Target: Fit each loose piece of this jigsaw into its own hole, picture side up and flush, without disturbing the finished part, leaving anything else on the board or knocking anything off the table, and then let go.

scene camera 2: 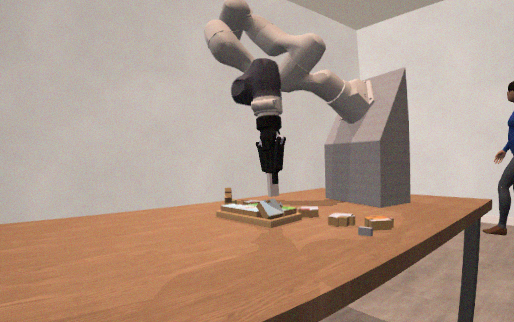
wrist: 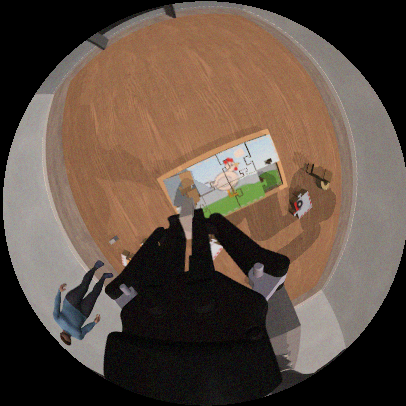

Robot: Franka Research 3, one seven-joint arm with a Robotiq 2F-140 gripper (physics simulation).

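Note:
My gripper (scene camera 2: 273, 193) (wrist: 190, 206) is shut and empty, its fingertips a little above the board's near-left part as the wrist view shows it. The framed board (scene camera 2: 245, 219) (wrist: 267, 133) holds a chicken picture. At one end a grey-blue piece (scene camera 2: 270, 209) (wrist: 174, 186) lies tilted over the rest; brown sides show beside it, and whether it is one piece or two is unclear. Loose pieces lie on the table: an orange-topped piece (scene camera 2: 379, 223), a pale-topped piece (scene camera 2: 341, 219), another piece (scene camera 2: 308, 211), and a red-and-white piece (wrist: 301, 204).
An upright brown piece (scene camera 2: 228, 195) stands beyond the board. A small grey block (scene camera 2: 365, 231) (wrist: 114, 240) lies near the loose pieces. The arm's grey pedestal (scene camera 2: 352, 172) is behind them. The table's edge (scene camera 2: 400, 259) runs along the right. A person (scene camera 2: 509, 155) stands beyond the table.

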